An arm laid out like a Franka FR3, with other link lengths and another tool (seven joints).
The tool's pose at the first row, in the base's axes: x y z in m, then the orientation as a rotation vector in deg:
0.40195, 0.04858, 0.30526, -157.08, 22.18, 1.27
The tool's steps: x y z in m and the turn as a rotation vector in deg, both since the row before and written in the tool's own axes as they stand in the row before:
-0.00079, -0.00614, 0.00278, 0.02, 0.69, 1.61
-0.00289, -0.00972, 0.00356, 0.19, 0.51, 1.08
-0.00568, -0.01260, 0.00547, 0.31, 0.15, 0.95
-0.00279, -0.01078, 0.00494, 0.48, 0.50, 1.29
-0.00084, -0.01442, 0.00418, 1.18, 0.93, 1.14
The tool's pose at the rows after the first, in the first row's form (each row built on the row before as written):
0.40295, 0.05528, 0.30492, -156.82, 24.58, 0.74
0.40325, 0.06602, 0.30526, -156.46, 26.18, 0.28
0.40215, 0.08084, 0.30505, -155.95, 27.48, 0.25
0.40338, 0.09295, 0.30456, -155.23, 29.31, -0.20
0.40796, 0.10719, 0.30606, -153.90, 30.96, -1.45

